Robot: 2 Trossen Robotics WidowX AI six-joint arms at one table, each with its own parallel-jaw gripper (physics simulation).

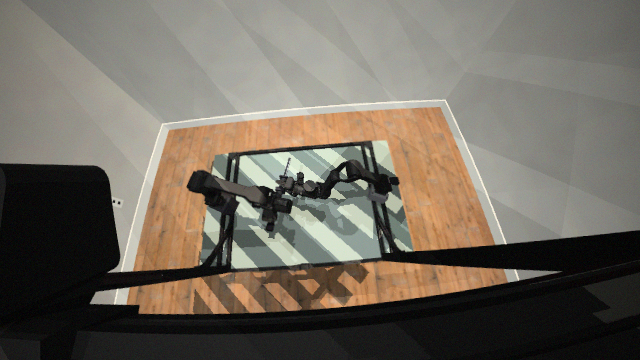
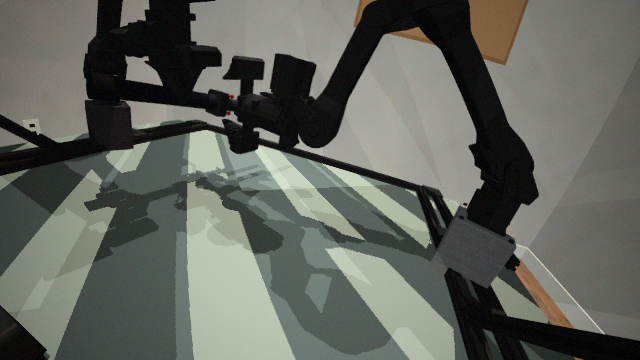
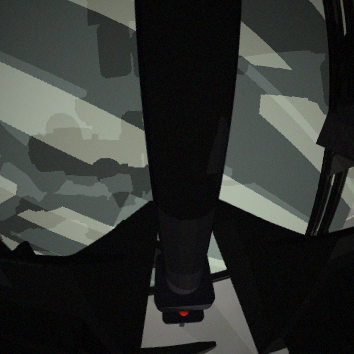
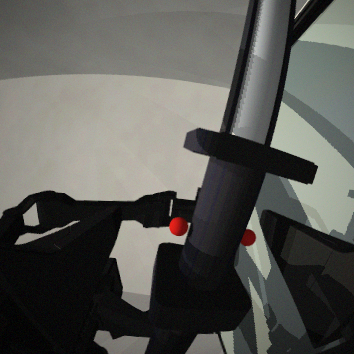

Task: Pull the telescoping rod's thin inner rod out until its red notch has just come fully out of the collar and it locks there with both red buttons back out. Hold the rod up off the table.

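The telescoping rod [image 1: 288, 167] [image 2: 216, 102] [image 3: 186, 105] [image 4: 225, 204] is held in the air above the striped table [image 1: 326, 243] [image 2: 229, 286]. My left gripper [image 1: 276, 201] [image 3: 182, 205] is shut on its thick black outer tube, just behind the collar [image 3: 184, 298] [image 4: 197, 302]. Two red buttons [image 4: 178, 226] [image 4: 248, 237] [image 2: 232, 96] stick out beside the rod just past the collar. The silver inner rod [image 4: 261, 70] runs on beyond a dark cross flange [image 4: 253, 158]. My right gripper [image 1: 286, 182] [image 2: 241, 105] [image 4: 193, 215] is open, its fingers on either side of the rod near the buttons. I see no red notch.
A black frame rail [image 2: 354, 168] [image 1: 301, 147] runs round the table edge. A grey box [image 2: 468, 250] [image 1: 376, 196] sits at the right arm's base. Wooden floor [image 1: 443, 178] surrounds the table.
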